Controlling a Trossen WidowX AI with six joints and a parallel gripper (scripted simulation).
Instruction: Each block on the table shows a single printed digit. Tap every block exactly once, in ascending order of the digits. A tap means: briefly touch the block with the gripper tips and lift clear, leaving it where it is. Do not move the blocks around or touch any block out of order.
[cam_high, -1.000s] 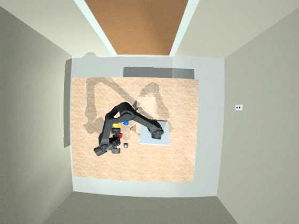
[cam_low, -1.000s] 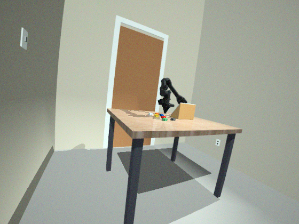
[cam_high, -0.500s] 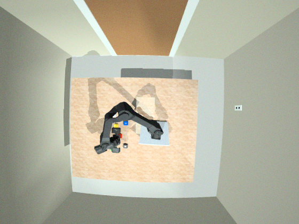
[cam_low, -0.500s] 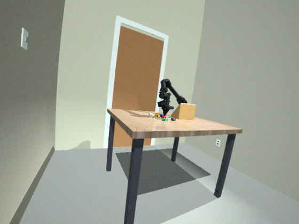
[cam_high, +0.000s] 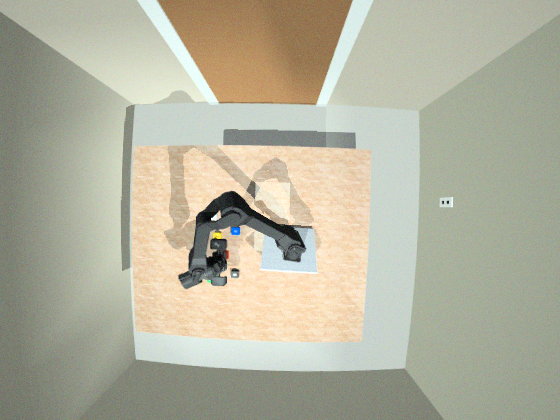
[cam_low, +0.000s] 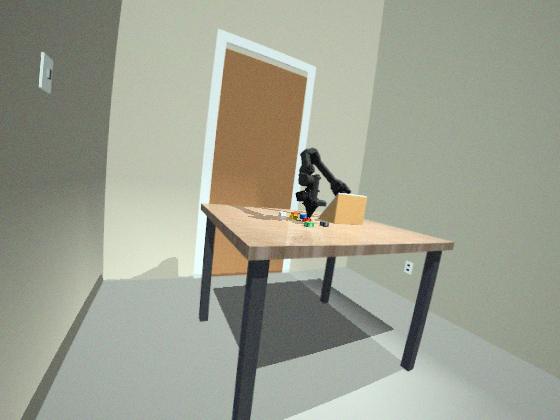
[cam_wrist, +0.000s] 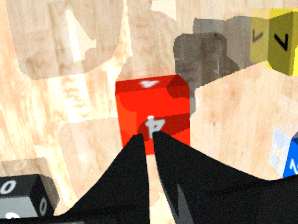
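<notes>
My gripper tip is 10 mm short of the red block and 10 mm above it. The rest, counted from my gripper tip: blue block: 30 mm behind, 120 mm to the right, 10 mm below; then yellow block: 50 mm ahead, 80 mm to the right, 10 mm below; then black block: 50 mm behind, 70 mm to the left, 10 mm below.
</notes>
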